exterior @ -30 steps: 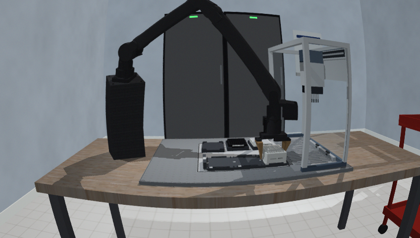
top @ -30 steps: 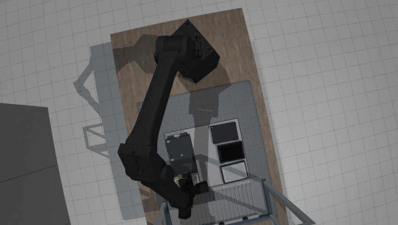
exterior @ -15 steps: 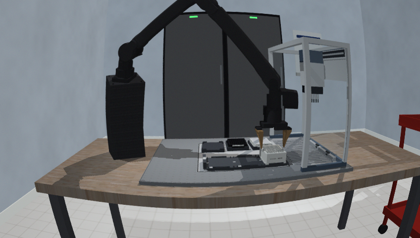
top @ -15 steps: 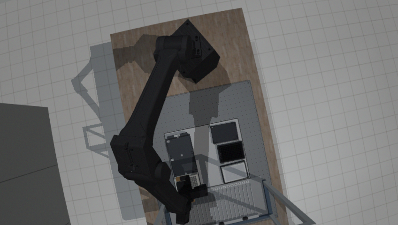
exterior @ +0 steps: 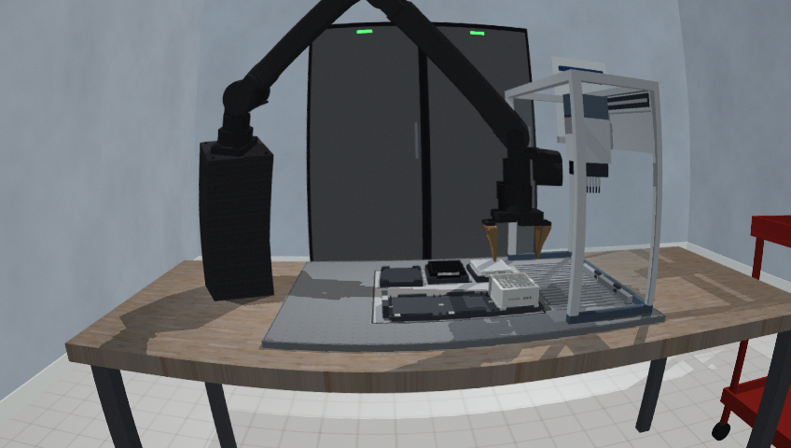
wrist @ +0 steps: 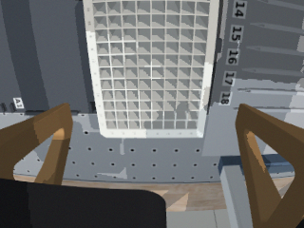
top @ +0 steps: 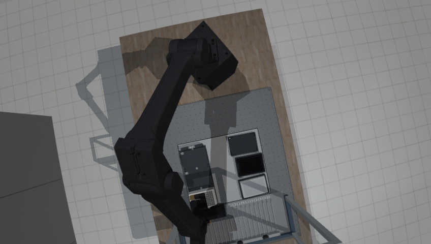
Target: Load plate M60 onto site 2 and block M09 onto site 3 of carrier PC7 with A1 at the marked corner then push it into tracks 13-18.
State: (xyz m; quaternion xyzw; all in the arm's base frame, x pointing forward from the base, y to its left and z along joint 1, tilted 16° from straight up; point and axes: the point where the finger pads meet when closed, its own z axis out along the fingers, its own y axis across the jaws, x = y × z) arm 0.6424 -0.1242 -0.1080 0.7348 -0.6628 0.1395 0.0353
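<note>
Now: the nest S3 270 mm to the left of my hand, 100 mm below it and 20 mm behind it. From my hand the other things lie so: black 96-well plate M06 (260 mm to the left, 130 mm behind, 90 mm below); dark carrier PC7 (110 mm behind, 90 mm below); post (140 mm to the right, 140 mm above, 100 mm ahead).
</note>
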